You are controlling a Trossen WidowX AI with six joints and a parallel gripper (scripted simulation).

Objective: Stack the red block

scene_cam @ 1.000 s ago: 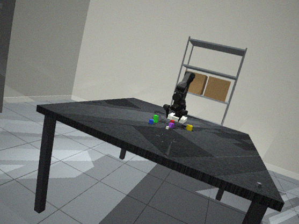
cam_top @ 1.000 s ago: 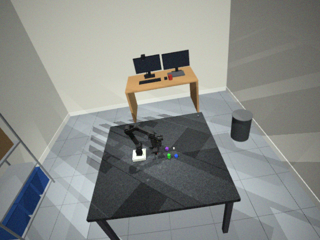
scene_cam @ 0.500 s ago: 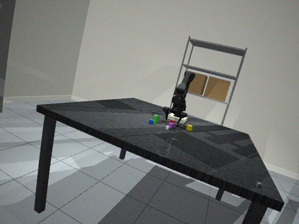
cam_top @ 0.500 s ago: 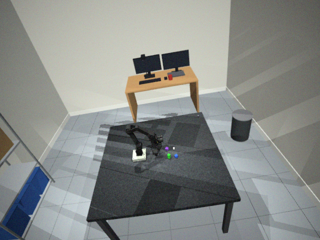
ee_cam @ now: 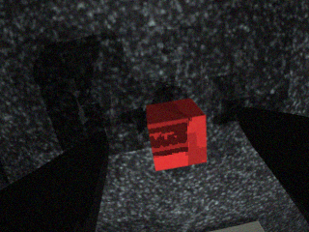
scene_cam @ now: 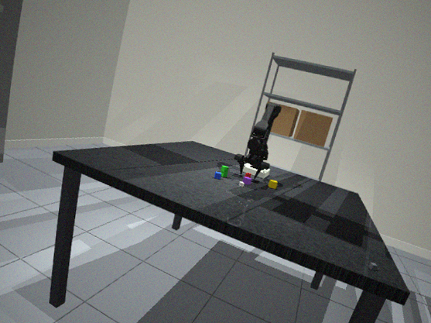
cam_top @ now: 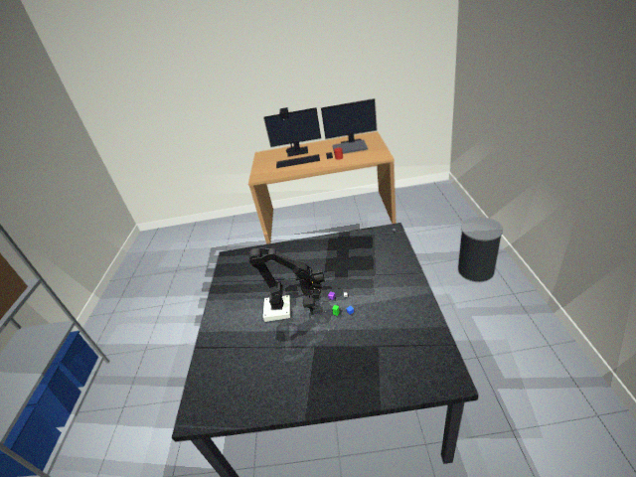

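Now: gripper tip 220 mm short of the blue block, 80 mm to the left of it and 10 mm below it. Also, from my gripper tip: red block 10 mm above; then purple block 120 mm ahead, 40 mm to the left, 10 mm above; then yellow block 140 mm to the left, 10 mm ahead, 10 mm above.
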